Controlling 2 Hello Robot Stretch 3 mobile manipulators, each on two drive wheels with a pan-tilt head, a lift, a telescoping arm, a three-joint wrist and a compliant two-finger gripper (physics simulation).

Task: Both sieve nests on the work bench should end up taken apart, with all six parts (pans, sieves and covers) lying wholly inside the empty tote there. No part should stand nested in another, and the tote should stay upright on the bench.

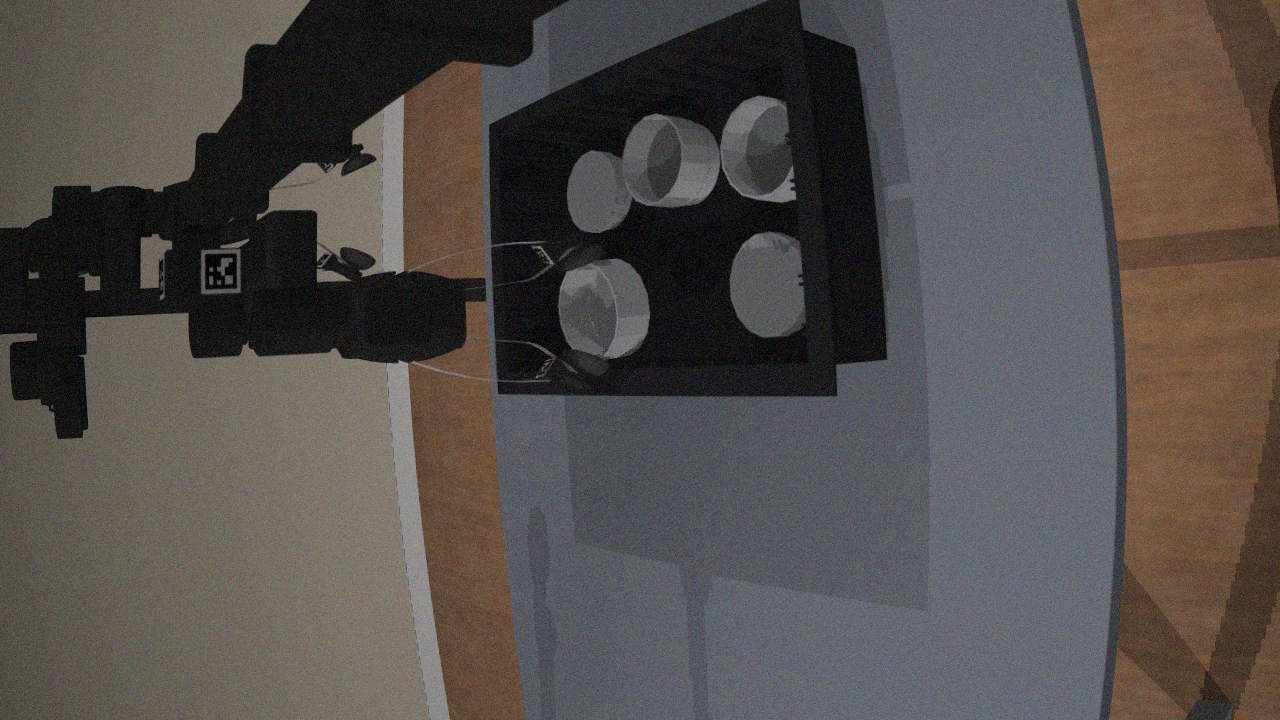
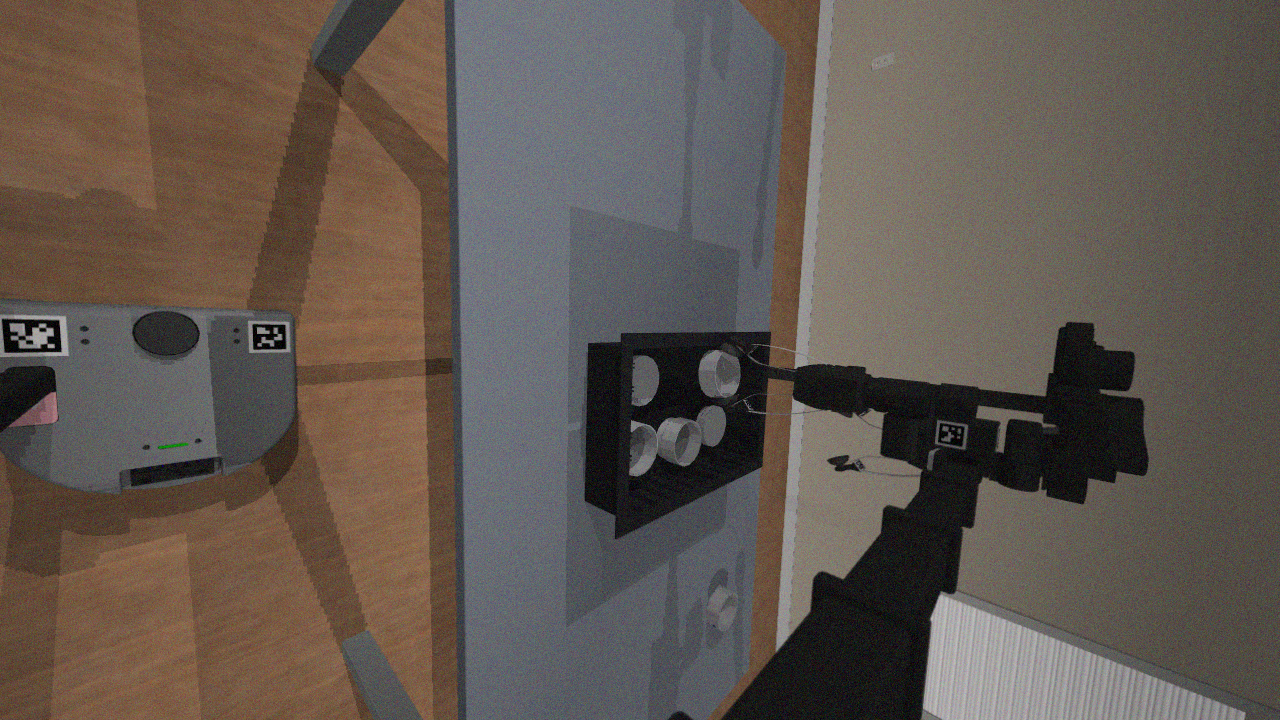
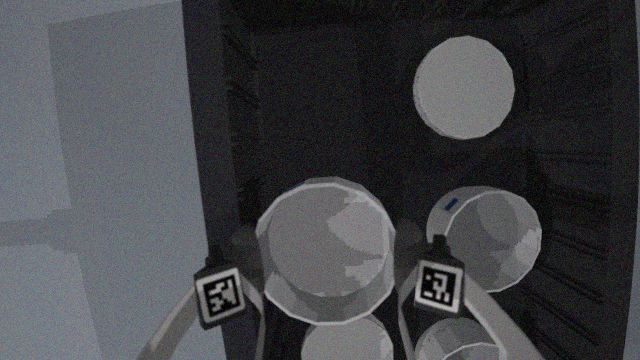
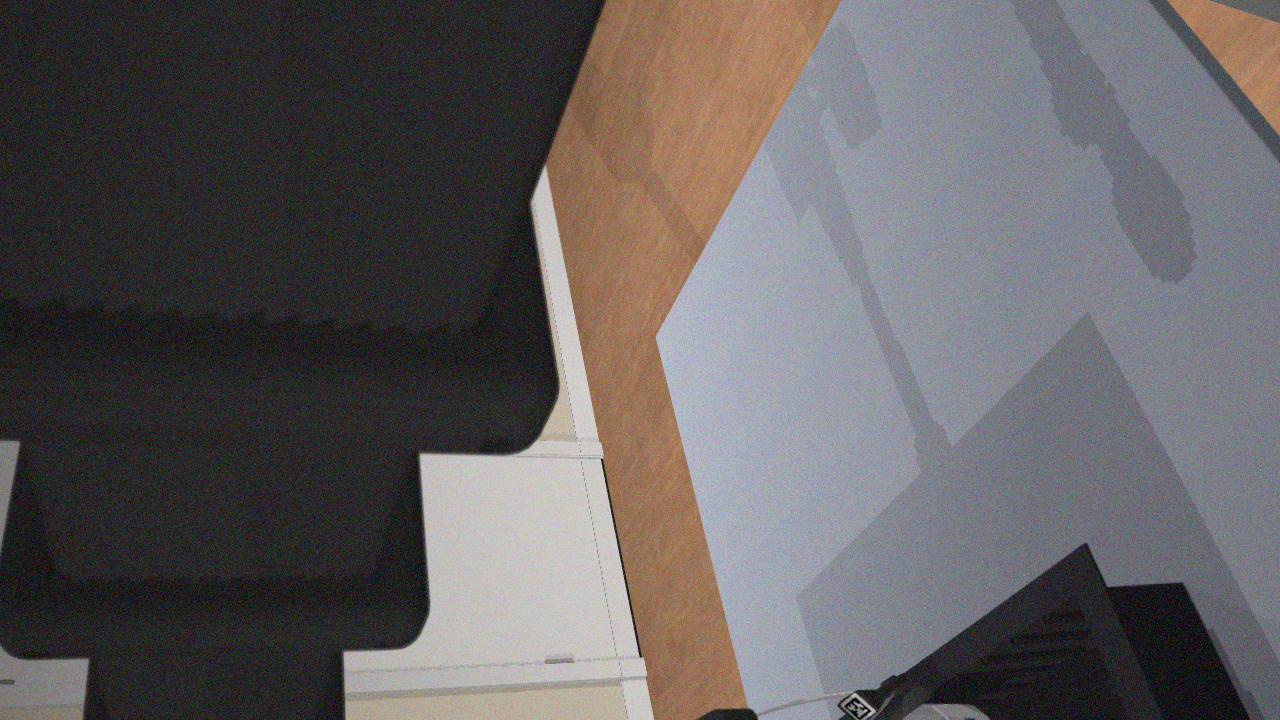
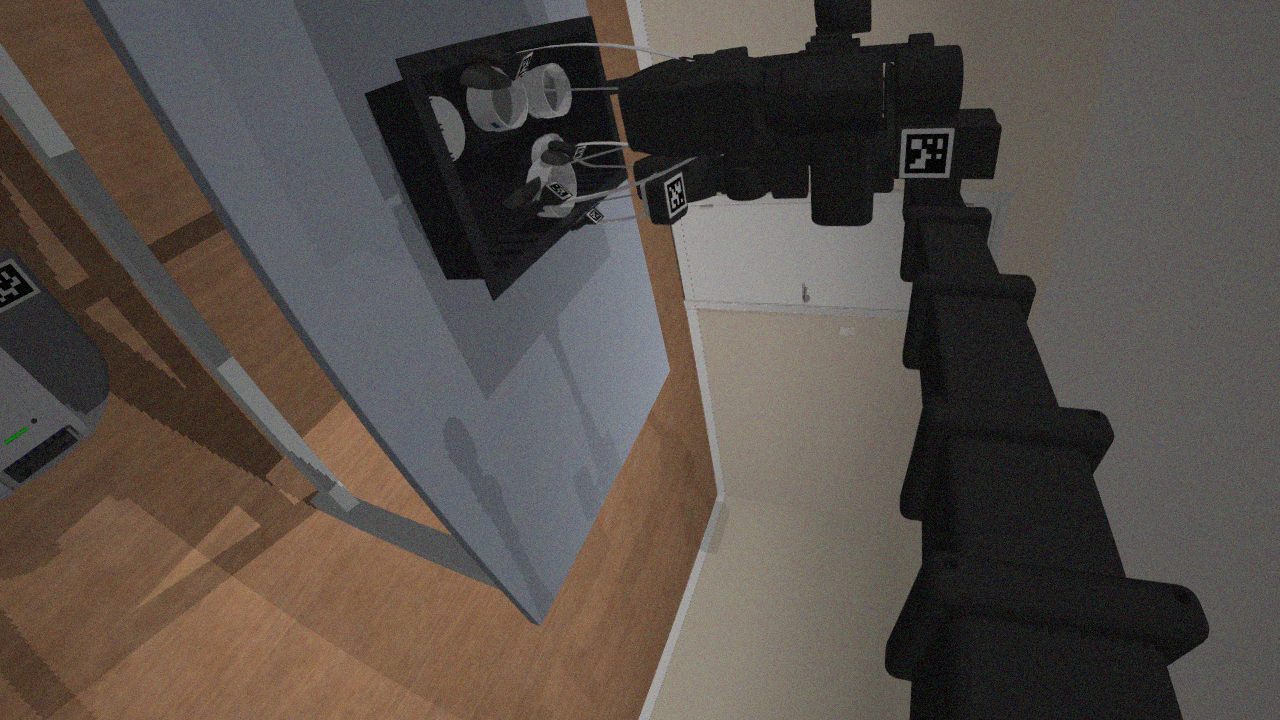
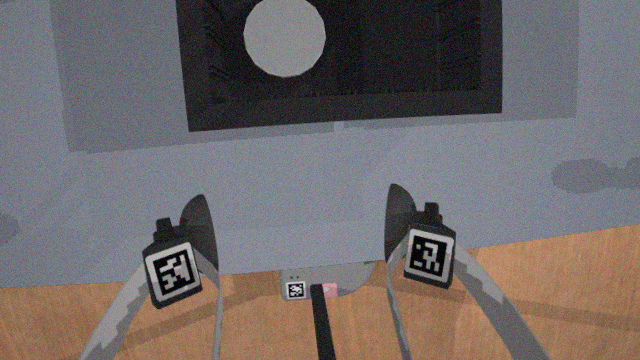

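r1's gripper (image 1: pixel 592 308) (image 2: pixel 733 377) (image 3: pixel 327 240) is shut on a white open-topped part (image 1: pixel 626 308) (image 2: pixel 718 373) (image 3: pixel 325 260), above the tote floor by a side wall. In the upright black tote (image 1: pixel 859 223) (image 2: pixel 601 429) (image 3: pixel 210 165) (image 6: pixel 350 107) lie two flat-topped covers (image 1: pixel 768 286) (image 1: pixel 592 192) and two open parts (image 1: pixel 698 165) (image 1: pixel 756 147). None of these four looks nested. Another white part (image 2: pixel 721 608) stands on the bench beside the tote; whether it is a single part is unclear. r2's gripper (image 6: pixel 302 220) (image 5: pixel 521 111) is open and empty, high above the bench.
The grey work bench (image 2: pixel 528 179) (image 5: pixel 375 358) carries the tote. r2's gripper hangs close to r1's wrist (image 1: pixel 268 313). r2's black arm (image 5: pixel 1011 492) reaches in from the lower right. A robot base (image 2: pixel 165 394) stands by the bench's edge.
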